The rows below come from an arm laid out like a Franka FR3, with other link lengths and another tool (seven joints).
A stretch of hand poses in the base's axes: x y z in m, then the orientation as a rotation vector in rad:
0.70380 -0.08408 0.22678 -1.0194 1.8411 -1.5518
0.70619 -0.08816 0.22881 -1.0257 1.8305 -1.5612
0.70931 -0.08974 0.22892 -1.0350 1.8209 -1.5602
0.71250 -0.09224 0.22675 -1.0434 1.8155 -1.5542
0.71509 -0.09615 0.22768 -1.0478 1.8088 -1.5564
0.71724 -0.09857 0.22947 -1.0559 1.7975 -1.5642
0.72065 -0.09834 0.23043 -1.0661 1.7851 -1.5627
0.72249 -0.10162 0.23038 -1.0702 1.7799 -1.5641
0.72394 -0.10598 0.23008 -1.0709 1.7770 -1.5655
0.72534 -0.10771 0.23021 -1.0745 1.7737 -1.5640
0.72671 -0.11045 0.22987 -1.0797 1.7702 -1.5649
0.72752 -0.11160 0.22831 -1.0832 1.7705 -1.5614
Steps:
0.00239 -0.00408 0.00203 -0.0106 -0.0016 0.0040
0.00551 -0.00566 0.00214 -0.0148 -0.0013 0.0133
0.00870 -0.00816 -0.00003 -0.0145 0.0006 0.0221
0.01129 -0.01207 0.00090 -0.0188 -0.0003 0.0265
0.01344 -0.01449 0.00269 -0.0291 -0.0012 0.0322
0.01685 -0.01426 0.00365 -0.0340 -0.0018 0.0436
0.01869 -0.01754 0.00360 -0.0373 -0.0021 0.0474
0.02014 -0.02190 0.00330 -0.0392 -0.0032 0.0487
0.02154 -0.02363 0.00343 -0.0400 -0.0028 0.0525
0.02291 -0.02637 0.00309 -0.0430 -0.0014 0.0558
0.02372 -0.02752 0.00153 -0.0417 0.0009 0.0584

